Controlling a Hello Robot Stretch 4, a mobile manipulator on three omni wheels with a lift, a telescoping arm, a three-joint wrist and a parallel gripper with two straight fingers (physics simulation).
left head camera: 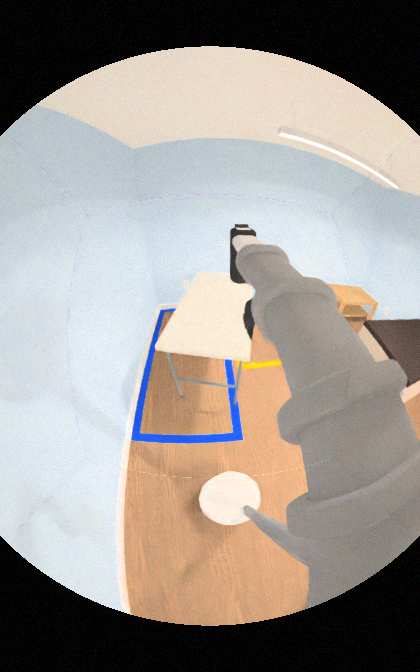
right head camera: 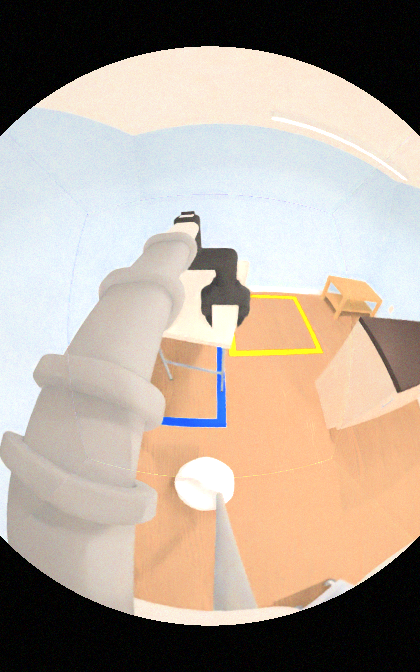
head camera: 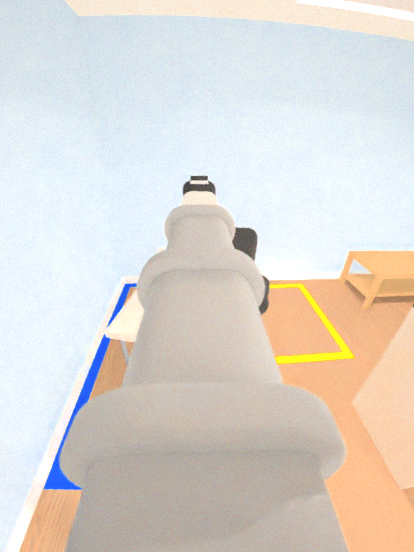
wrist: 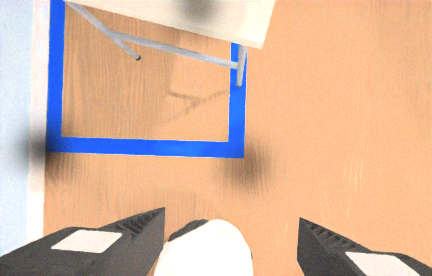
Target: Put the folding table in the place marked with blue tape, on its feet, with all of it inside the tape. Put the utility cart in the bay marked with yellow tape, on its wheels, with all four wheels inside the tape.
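Frame: origin at the robot's base, x back, y left, z down, level; centimetres.
Where they show: gripper, fingertip midpoint: [wrist: 230, 233].
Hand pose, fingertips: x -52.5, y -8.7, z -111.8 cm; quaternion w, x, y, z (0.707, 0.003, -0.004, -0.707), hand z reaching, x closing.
Observation:
After its pixels a point has its place.
The folding table [head camera: 122, 322] @(x -97.2, y 38.9, z -71.6 cm) [left head camera: 210, 315] [right head camera: 192, 310] [wrist: 220, 20] @(x -82.4, y -4.5, z -71.5 cm) stands upright on its feet, its pale top mostly over the place marked with blue tape [head camera: 93, 380] @(x -113.5, y 79.8, z 2.8 cm) [left head camera: 187, 438] [right head camera: 195, 422] [wrist: 145, 146] @(x -51.6, y 33.8, z 2.7 cm). Its near right foot is at the right tape line; its far feet are hidden. The bay marked with yellow tape [head camera: 315, 356] @(x -132.1, y -98.0, z 2.7 cm) [left head camera: 262, 364] [right head camera: 275, 352] lies to the right, partly hidden. My gripper [wrist: 230, 233] @(x -52.5, y -8.7, z -111.8 cm) is open and empty, raised high with the wrist view looking down on the floor before the table. My arm hides much. The utility cart cannot be clearly made out.
A small wooden table [head camera: 387, 262] @(x -216.6, y -208.5, z -42.3 cm) [left head camera: 352, 292] [right head camera: 355, 290] stands at the far right wall. A pale cabinet with a dark top [left head camera: 395, 345] [right head camera: 395, 345] stands at the right. A grey-white object [right head camera: 335, 595] is cut off at the lower right. A wall runs along the left.

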